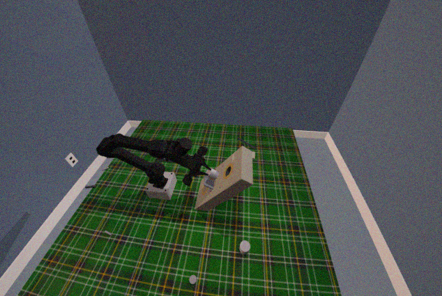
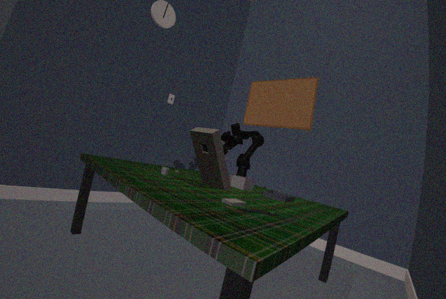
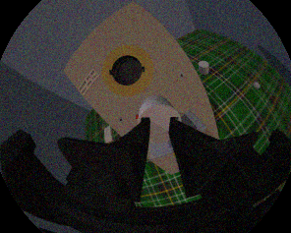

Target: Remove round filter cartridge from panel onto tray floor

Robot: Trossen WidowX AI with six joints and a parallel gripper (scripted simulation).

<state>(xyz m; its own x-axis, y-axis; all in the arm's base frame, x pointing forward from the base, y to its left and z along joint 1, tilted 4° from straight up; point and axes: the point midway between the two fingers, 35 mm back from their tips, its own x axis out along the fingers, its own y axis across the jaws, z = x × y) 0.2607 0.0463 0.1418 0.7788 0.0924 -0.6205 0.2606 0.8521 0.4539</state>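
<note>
Now: gripper tip 10 mm short of the round filter cartridge and 10 mm above it. Also, from my gripper tip: grey flap (70 mm below); then tan service panel (50 mm ahead, 10 mm to the left, 60 mm below); then flat white pad (150 mm ahead, 340 mm to the left, 210 mm below).
</note>
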